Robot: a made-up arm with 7 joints.
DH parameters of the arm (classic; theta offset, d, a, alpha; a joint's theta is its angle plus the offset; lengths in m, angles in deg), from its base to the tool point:
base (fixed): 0 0 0 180
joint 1: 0 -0.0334 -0.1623 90
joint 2: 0 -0.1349 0.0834 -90
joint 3: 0 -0.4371 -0.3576 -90
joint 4: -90 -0.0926 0.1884 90
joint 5: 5.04 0 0.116 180
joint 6: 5.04 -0.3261 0.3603 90
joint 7: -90 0.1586 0.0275 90
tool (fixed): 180 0.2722 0 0
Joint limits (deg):
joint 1: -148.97..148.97
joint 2: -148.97..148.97
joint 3: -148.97..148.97
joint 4: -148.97..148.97
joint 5: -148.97..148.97
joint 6: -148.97..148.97
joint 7: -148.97..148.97
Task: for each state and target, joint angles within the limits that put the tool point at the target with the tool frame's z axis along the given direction. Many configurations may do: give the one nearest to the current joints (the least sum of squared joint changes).
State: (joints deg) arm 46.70 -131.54 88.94 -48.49 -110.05 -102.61 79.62
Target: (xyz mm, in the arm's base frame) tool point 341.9 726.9 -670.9 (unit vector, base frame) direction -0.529 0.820 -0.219
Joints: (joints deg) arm 64.83 -127.60 60.08 -56.66 -93.74 -114.97 35.14
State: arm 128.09 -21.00 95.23 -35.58 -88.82 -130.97 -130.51
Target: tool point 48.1 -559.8 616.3 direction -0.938 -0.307 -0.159
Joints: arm 140.05 -57.20 112.42 -28.11 -127.92 -92.19 -144.49
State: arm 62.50 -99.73 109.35 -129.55 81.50 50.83 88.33
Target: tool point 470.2 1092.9 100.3 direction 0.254 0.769 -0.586
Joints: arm 93.76 -75.49 148.97 -148.97 74.65 7.67 128.09
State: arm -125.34 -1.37 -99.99 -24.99 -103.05 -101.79 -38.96
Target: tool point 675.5 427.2 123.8 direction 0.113 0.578 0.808
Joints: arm -138.13 22.16 -79.37 19.37 -116.57 -112.59 10.80
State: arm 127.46 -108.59 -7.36 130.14 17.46 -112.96 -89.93
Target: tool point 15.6 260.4 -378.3 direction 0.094 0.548 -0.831
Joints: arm 91.20 -138.43 3.73 122.20 40.17 -129.53 -65.82
